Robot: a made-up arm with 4 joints. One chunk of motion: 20 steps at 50 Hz.
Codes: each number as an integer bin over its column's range. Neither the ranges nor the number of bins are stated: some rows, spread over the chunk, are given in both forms.
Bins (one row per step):
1: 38 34 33 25 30 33
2: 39 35 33 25 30 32
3: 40 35 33 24 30 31
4: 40 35 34 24 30 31
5: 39 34 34 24 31 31
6: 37 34 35 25 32 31
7: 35 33 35 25 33 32
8: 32 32 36 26 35 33
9: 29 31 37 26 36 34
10: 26 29 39 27 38 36
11: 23 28 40 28 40 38
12: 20 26 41 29 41 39
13: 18 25 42 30 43 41
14: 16 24 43 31 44 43
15: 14 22 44 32 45 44
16: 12 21 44 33 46 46
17: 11 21 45 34 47 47
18: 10 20 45 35 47 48
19: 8 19 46 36 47 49
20: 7 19 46 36 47 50
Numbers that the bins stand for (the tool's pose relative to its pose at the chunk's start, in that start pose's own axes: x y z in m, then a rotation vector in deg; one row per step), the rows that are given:
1: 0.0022 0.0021 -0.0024 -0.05 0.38 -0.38
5: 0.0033 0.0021 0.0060 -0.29 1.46 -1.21
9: -0.0078 -0.0184 0.0313 0.19 6.86 0.03
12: -0.0178 -0.0525 0.0649 0.90 12.25 2.10
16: -0.0267 -0.0867 0.0902 1.86 17.65 4.98
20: -0.0322 -0.1003 0.1070 2.57 18.73 6.63
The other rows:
2: 0.0033 0.0089 -0.0024 -0.05 0.38 -0.79
3: 0.0044 0.0089 -0.0024 -0.29 0.38 -1.21
4: 0.0044 0.0089 0.0060 -0.29 0.38 -1.21
6: 0.0011 0.0021 0.0144 -0.05 2.54 -1.21
7: -0.0011 -0.0048 0.0144 -0.05 3.62 -0.79
8: -0.0044 -0.0116 0.0229 0.19 5.78 -0.38
10: -0.0111 -0.0321 0.0481 0.43 9.02 0.86
11: -0.0144 -0.0389 0.0565 0.67 11.17 1.68
13: -0.0200 -0.0594 0.0733 1.14 14.41 2.92
14: -0.0222 -0.0662 0.0817 1.38 15.49 3.75
15: -0.0244 -0.0798 0.0902 1.62 16.57 4.16
17: -0.0278 -0.0867 0.0986 2.10 18.73 5.40
18: -0.0289 -0.0935 0.0986 2.33 18.73 5.81
19: -0.0311 -0.1003 0.1070 2.57 18.73 6.22

